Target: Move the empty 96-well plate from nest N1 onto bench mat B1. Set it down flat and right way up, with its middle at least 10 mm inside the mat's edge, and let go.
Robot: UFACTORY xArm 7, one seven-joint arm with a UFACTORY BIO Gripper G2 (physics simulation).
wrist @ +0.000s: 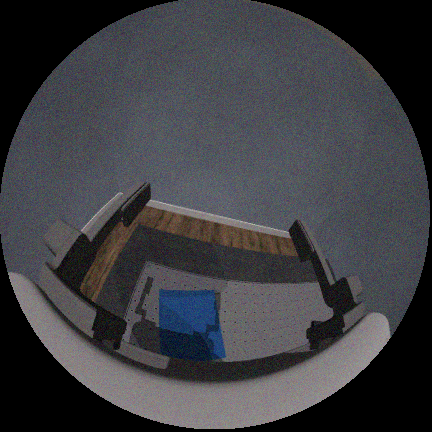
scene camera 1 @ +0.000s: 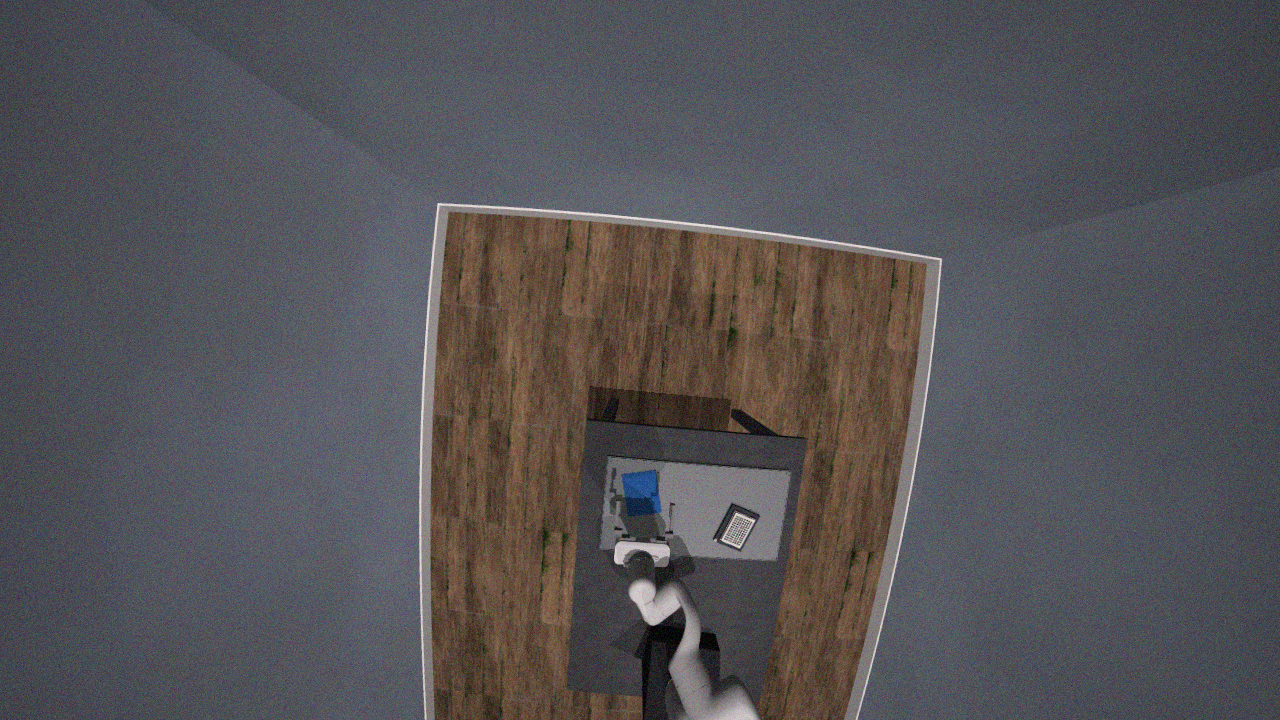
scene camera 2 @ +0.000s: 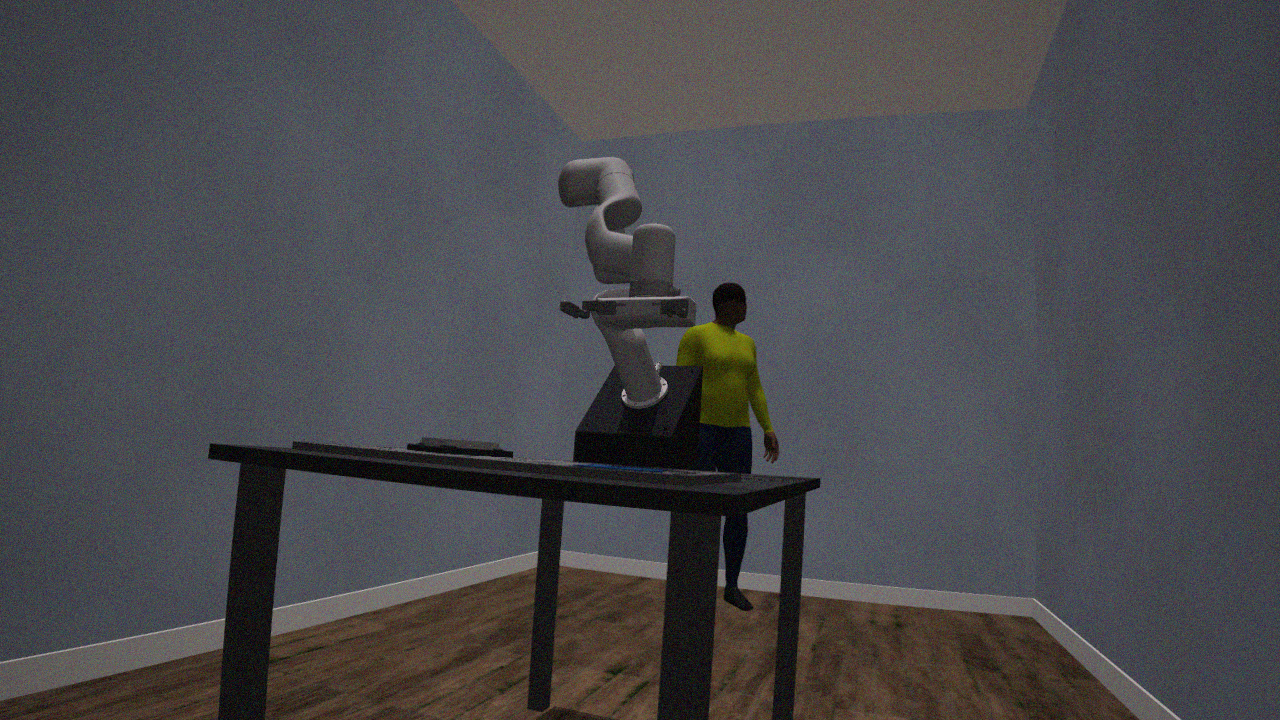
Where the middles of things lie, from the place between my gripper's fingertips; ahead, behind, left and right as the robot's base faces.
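White 96-well plate (scene camera 1: 739, 525) some way behind my hand, well to the right of it, a good way below it. Blue bench mat (scene camera 1: 641, 491) 24 cm below my hand, 8 cm behind it, 2 cm to the right of it.
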